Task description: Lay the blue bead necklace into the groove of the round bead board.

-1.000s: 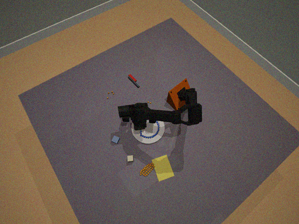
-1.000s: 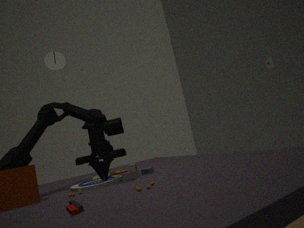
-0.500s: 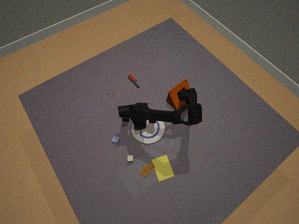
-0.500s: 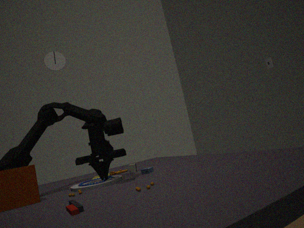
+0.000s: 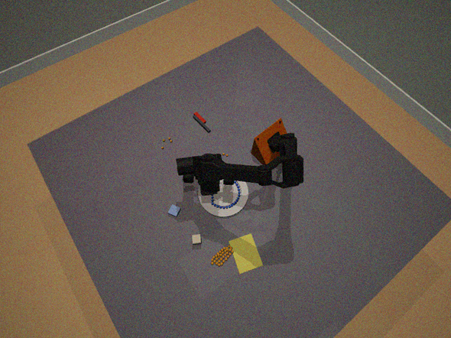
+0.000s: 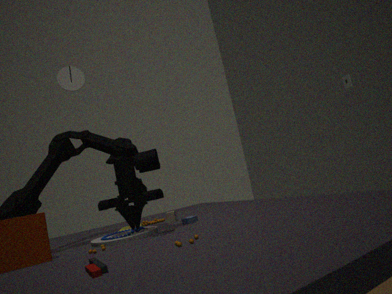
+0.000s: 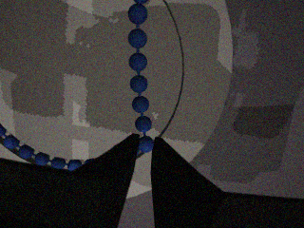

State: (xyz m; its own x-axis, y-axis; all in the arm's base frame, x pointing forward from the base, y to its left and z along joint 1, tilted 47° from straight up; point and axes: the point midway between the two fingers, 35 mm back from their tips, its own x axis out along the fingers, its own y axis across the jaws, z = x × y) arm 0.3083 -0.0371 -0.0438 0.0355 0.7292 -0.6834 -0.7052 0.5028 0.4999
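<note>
Right now the round white bead board is 60 mm to the left of my gripper tip, 20 mm behind it and 10 mm below it. Also, from my gripper tip: cream cube 180 mm ahead, 130 mm to the left; then yellow sheet 290 mm to the left, 80 mm ahead, 20 mm below; then light blue cube 170 mm ahead, 10 mm to the right, 10 mm below.
</note>
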